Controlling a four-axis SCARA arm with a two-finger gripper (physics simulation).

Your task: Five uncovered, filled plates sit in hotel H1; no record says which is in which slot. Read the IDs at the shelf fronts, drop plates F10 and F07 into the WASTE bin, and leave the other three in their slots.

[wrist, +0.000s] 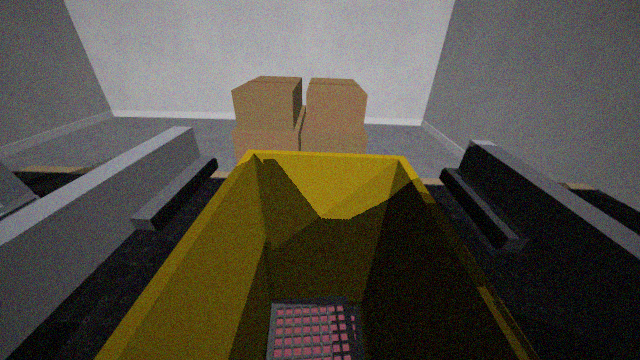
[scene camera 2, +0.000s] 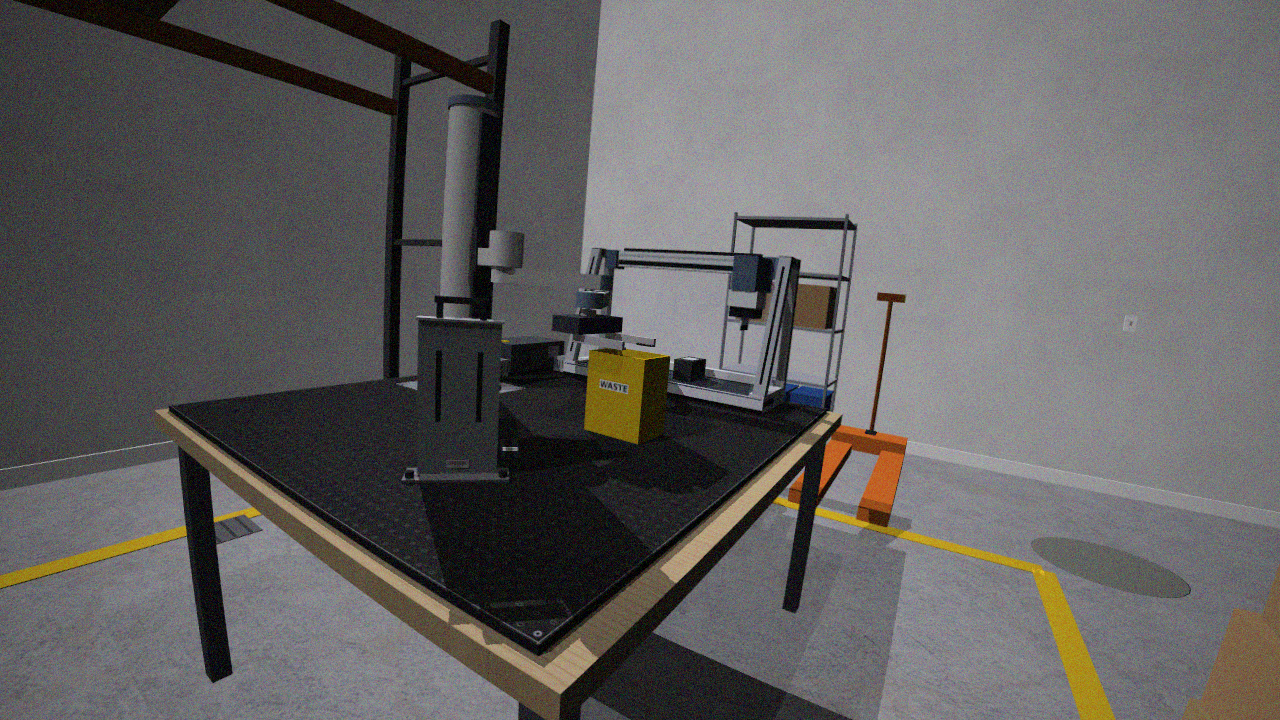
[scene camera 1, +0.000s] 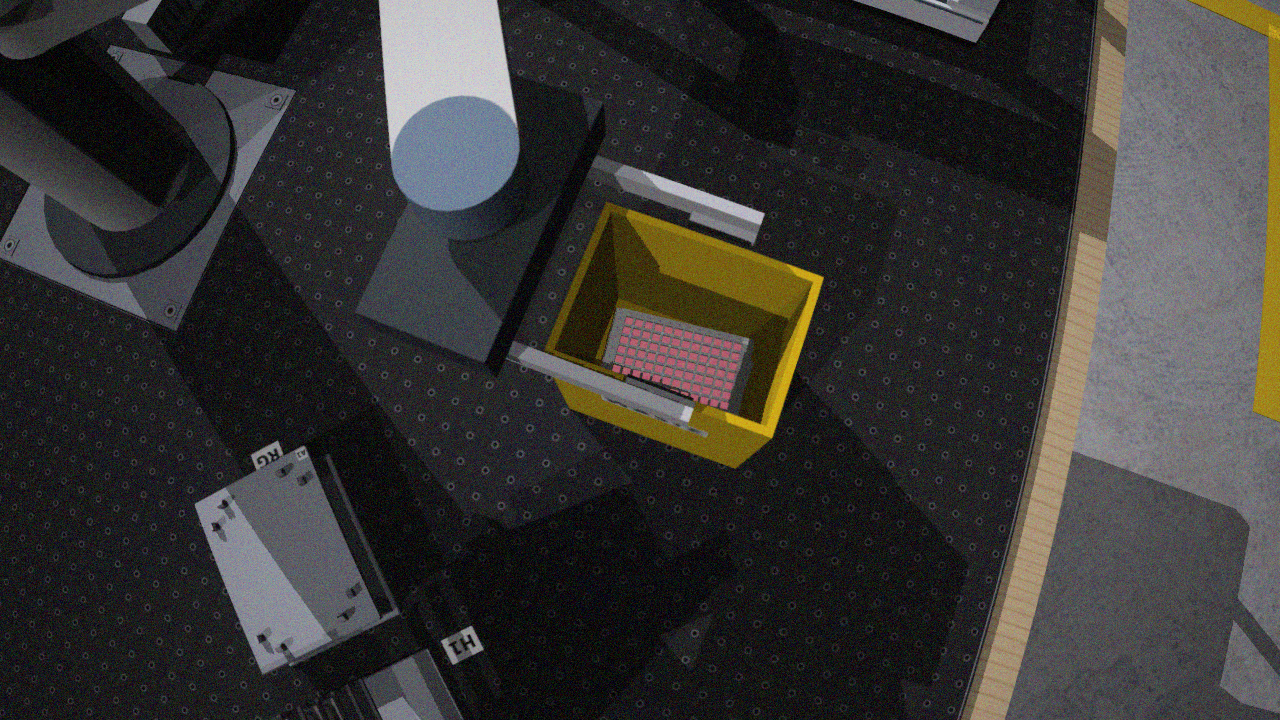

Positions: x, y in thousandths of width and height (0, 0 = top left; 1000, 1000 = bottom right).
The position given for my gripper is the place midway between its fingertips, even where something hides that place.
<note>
I see my gripper (scene camera 1: 568, 441).
My gripper is seen too in scene camera 2 (scene camera 2: 500, 478).
</note>
